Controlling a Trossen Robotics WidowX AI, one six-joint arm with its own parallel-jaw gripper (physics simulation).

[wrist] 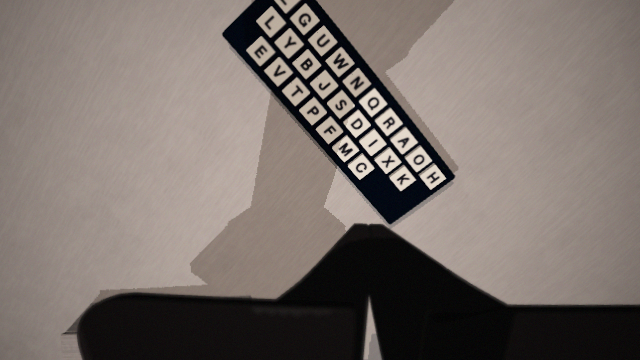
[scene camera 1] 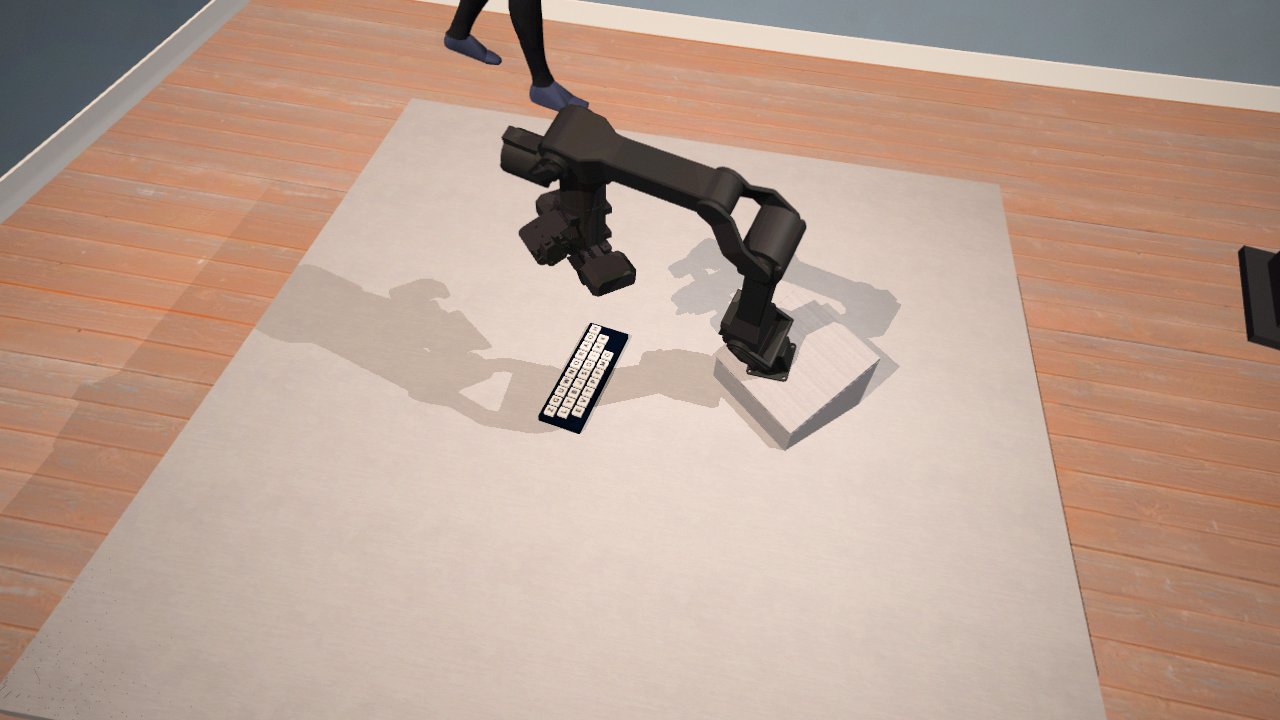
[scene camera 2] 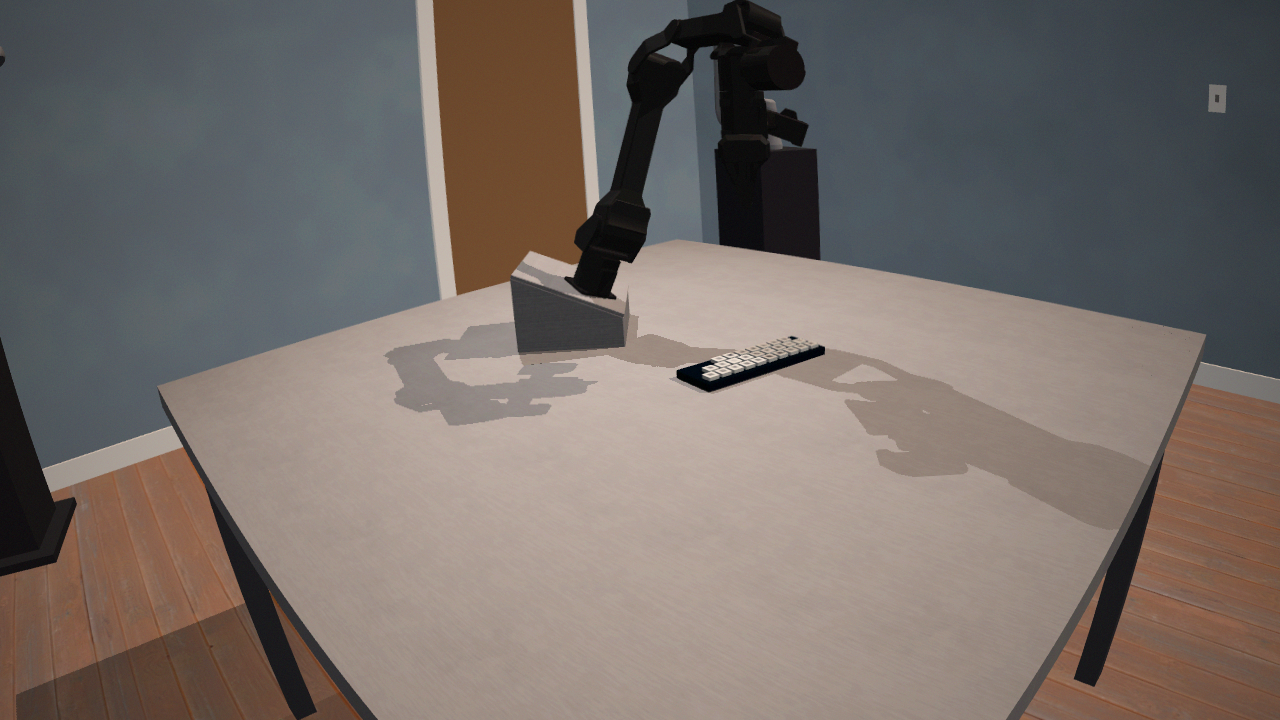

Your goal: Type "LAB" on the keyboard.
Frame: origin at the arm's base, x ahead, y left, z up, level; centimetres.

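Seen in the pictures: gripper, fingertip midpoint: (wrist: 367, 238) (scene camera 1: 585, 283) (scene camera 2: 747, 208); arm's base at its link origin: (scene camera 1: 771, 359) (scene camera 2: 589, 289).
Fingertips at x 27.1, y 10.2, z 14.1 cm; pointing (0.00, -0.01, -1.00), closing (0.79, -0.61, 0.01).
Offsets run from my fingertips to a thing's top centre. Level surfaces: height alone.
The dark blue keyboard @[dy +0.3, dx +0.1, dz -20.0 cm] (scene camera 1: 586, 377) (scene camera 2: 750, 362) (wrist: 387, 197) lies flat on the table, with pale lettered keys in three rows. In the wrist view it runs from upper left to centre right. Its L key @[dy +8.9, dx -0.4, dz -20.0 cm] (wrist: 271, 21) is near the upper left, the B key @[dy +4.8, dx -0.2, dz -20.0 cm] (wrist: 306, 64) is in the same row, and the A key @[dy -4.6, dx +2.4, dz -20.0 cm] (wrist: 403, 142) is in the outer row near the right end. My gripper (scene camera 2: 743, 181) (wrist: 367, 238) is shut and empty. It hangs above the table, with its tips just below the keyboard's near corner in the wrist view. The tips are unclear in scene camera 1.
The pale table @[dz -21.6 cm] (scene camera 1: 537, 555) (scene camera 2: 680, 546) bears a wedge-shaped block (scene camera 1: 827, 362) (scene camera 2: 568, 317) under the arm's base. Shadows of the arm fall around the keyboard. A person's legs (scene camera 1: 533, 44) stand behind the table's far edge. A dark cabinet (scene camera 2: 792, 201) stands beyond the table.
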